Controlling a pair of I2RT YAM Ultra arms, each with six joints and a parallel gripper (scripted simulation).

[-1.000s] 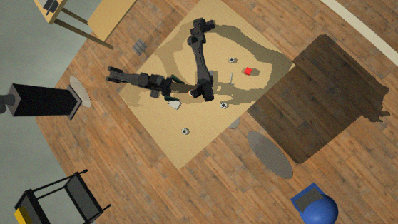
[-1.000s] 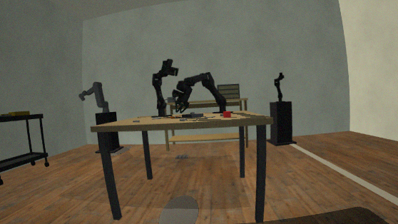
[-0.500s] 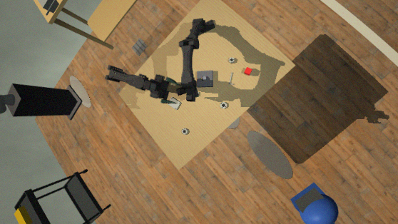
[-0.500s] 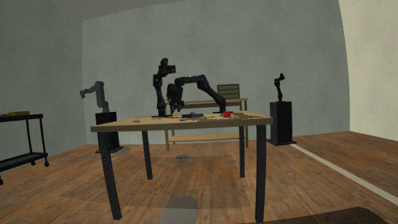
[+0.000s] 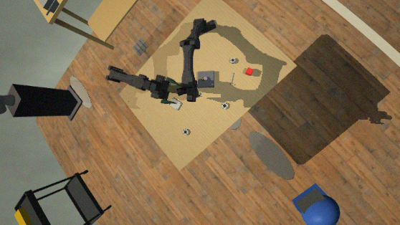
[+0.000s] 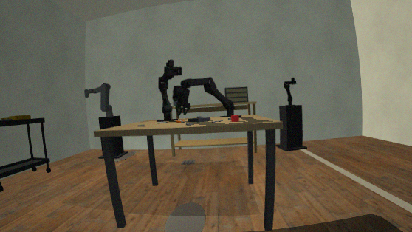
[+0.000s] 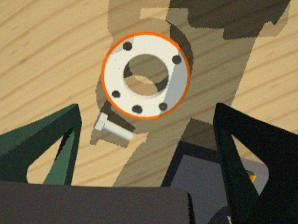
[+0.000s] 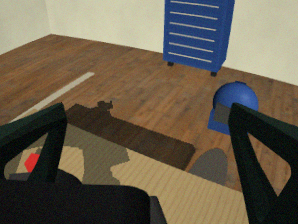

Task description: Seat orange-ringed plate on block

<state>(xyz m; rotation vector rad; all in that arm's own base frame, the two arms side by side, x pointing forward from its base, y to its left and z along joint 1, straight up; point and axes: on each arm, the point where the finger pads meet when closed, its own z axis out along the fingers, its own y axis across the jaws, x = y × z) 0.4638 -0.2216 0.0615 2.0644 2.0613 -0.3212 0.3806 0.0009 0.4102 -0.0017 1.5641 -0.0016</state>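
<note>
Now: the grey block 120 mm to the left of my left hand, 40 mm below it and 20 mm behind it. Also, from my left hand: flat piece: 180 mm to the right, 70 mm behind, 60 mm below; then red cube: 380 mm to the left, 210 mm ahead, 40 mm below.
</note>
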